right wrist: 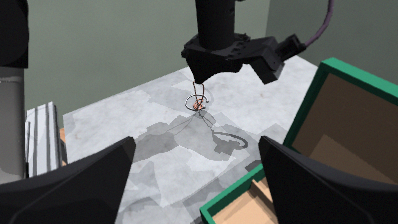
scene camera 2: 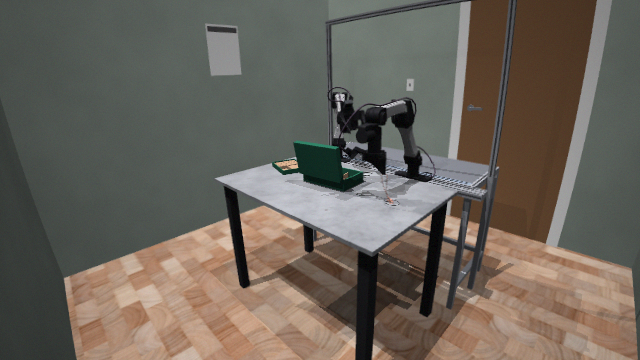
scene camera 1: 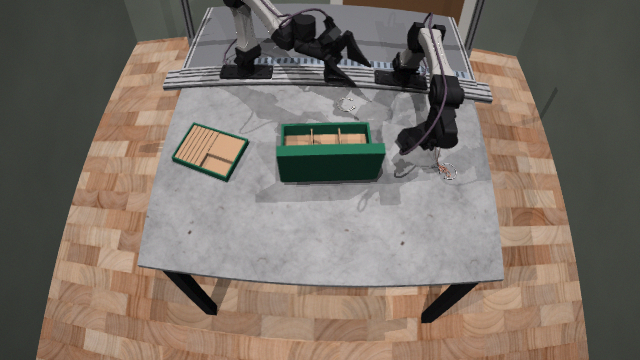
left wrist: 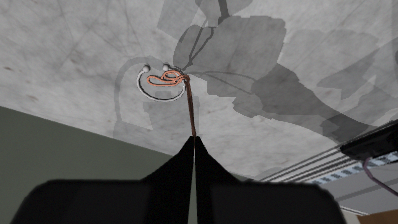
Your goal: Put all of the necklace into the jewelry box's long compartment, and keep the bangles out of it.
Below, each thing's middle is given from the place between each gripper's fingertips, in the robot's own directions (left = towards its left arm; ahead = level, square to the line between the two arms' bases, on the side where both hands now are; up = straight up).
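Counting from my left hand, I find the green jewelry box (scene camera 1: pixel 329 160) 32 cm to the right, 1 cm ahead and 1 cm below. The green-rimmed tray (scene camera 1: pixel 204 149) is 69 cm to the right of that same hand, 1 cm behind it and 11 cm below it.
My right gripper (scene camera 1: pixel 363 75) is 80 mm to the left of the green jewelry box, 120 mm short of it and 150 mm above it. As for the green-rimmed tray, it is 450 mm to the right of my right hand, 110 mm ahead of it and 260 mm below it.
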